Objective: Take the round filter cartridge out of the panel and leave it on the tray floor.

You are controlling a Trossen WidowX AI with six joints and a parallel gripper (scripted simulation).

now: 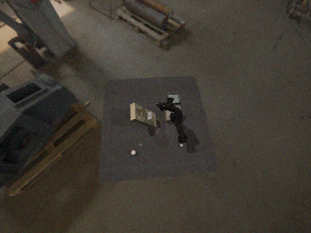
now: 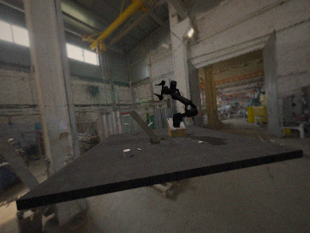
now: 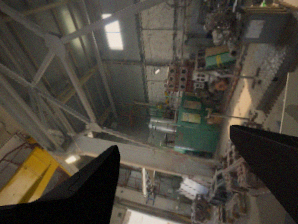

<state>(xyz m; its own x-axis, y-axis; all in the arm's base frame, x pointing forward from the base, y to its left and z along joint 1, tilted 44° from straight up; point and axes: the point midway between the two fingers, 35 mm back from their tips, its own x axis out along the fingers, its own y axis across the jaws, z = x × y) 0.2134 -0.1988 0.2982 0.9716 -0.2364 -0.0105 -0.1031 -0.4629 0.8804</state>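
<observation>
The grey round filter cartridge is 170 mm ahead of my gripper tip, 10 mm to the right of it and 270 mm below it. The rest, counted from my gripper tip: cream service panel (120 mm ahead, 20 mm to the right, 350 mm below).
</observation>
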